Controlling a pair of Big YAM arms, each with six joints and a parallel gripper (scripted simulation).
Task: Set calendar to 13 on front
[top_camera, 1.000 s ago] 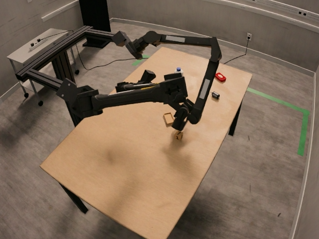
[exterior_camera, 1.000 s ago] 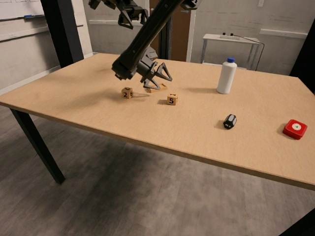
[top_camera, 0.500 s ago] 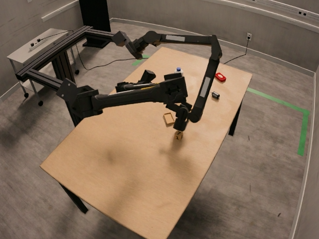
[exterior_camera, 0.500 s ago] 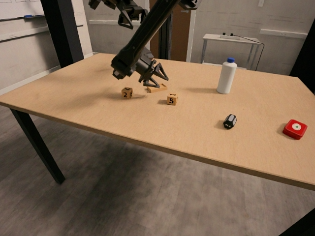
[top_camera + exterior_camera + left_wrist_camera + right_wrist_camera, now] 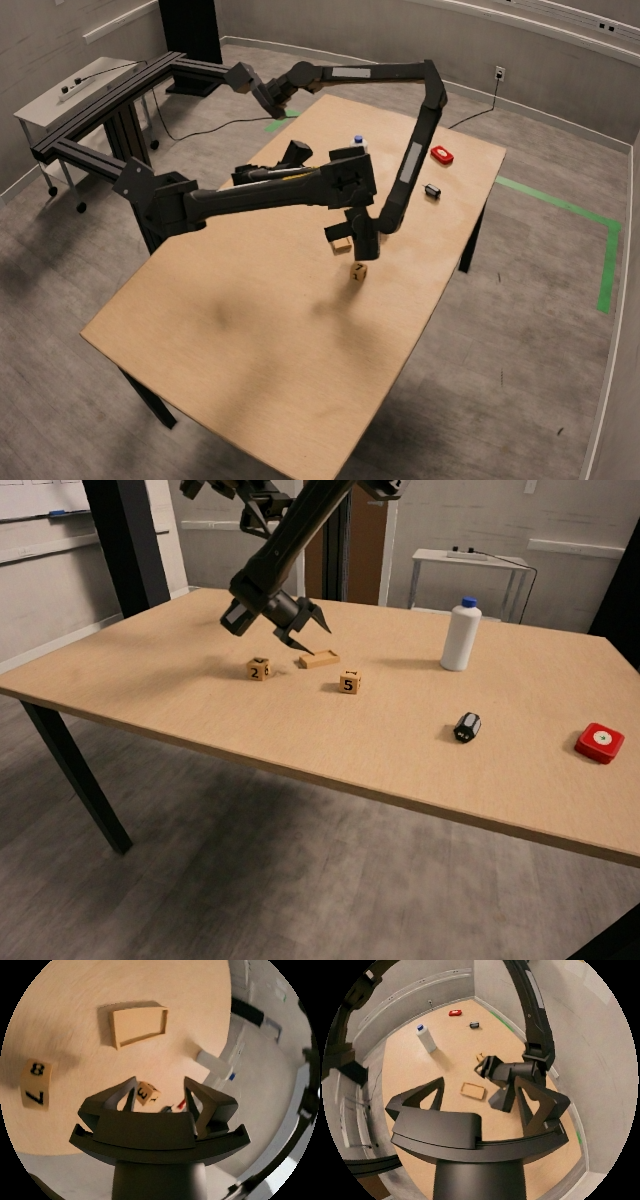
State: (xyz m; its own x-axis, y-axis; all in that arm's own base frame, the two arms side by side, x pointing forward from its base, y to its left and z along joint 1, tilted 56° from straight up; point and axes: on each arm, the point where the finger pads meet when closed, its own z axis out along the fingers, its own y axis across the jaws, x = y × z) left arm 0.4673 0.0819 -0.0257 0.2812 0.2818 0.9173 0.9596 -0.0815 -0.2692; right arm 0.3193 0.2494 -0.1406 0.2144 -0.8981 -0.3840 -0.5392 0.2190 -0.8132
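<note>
Now: the wooden cube 13 cm to the right of my left hand, 6 cm below it and 5 cm ahead of it. Also, from my left hand: white bottle (32 cm to the left, 11 cm behind); then wooden digit cube (8 cm to the left, 6 cm below, 6 cm ahead); then wooden tray (7 cm below, 6 cm behind, 1 cm to the right).
</note>
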